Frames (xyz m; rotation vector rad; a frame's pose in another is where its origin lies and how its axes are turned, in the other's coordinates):
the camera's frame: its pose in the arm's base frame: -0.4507 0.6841 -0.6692 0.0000 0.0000 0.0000
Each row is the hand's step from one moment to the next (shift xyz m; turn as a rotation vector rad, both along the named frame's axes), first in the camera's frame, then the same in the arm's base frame.
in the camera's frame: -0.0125 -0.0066 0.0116 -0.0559 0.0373 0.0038
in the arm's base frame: -0.0125 -0.0066 0.0116 -0.0559 0.0373 0.0038
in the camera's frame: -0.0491 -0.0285 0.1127 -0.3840 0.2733 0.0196
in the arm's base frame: -0.0491 -0.0285 0.1127 -0.3840 0.2733 0.0196
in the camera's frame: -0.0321 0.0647 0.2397 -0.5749 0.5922 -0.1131
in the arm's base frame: -0.0321 0.0647 0.2397 -0.5749 0.5922 -0.1131
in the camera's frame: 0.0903 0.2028 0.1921 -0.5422 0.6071 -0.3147
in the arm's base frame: 0.0903 0.2028 0.1921 -0.5422 0.6071 -0.3147
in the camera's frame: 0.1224 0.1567 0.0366 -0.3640 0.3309 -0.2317
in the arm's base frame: 0.1224 0.1567 0.0366 -0.3640 0.3309 -0.2317
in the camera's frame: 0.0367 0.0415 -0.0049 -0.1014 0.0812 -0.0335
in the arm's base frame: 0.0367 0.0415 -0.0049 -0.1014 0.0812 -0.0335
